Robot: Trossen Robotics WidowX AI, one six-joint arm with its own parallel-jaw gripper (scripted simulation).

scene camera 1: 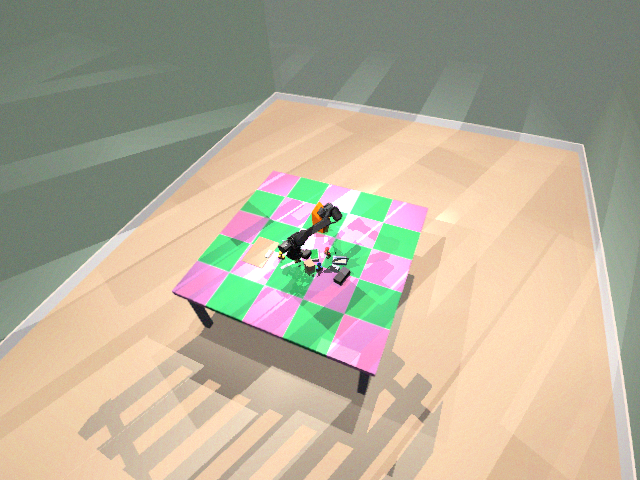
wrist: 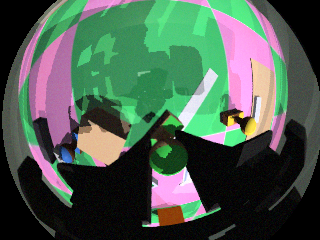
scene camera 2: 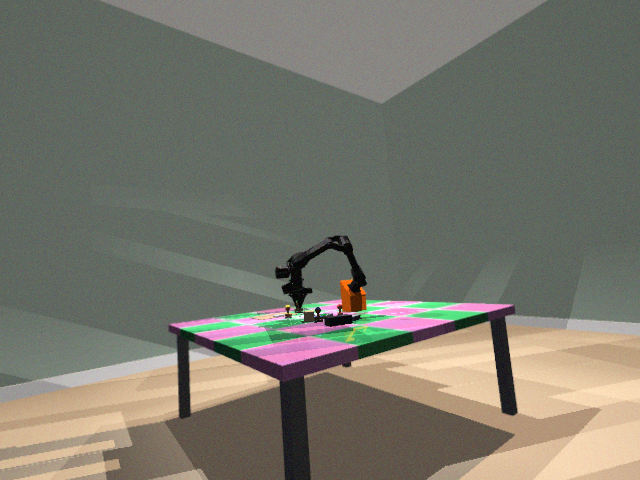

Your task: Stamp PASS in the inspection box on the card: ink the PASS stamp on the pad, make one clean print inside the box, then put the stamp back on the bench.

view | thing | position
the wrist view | my gripper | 163,136
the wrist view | green-knobbed stamp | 167,156
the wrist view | tan block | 102,135
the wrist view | white strip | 190,109
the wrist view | wooden board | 263,96
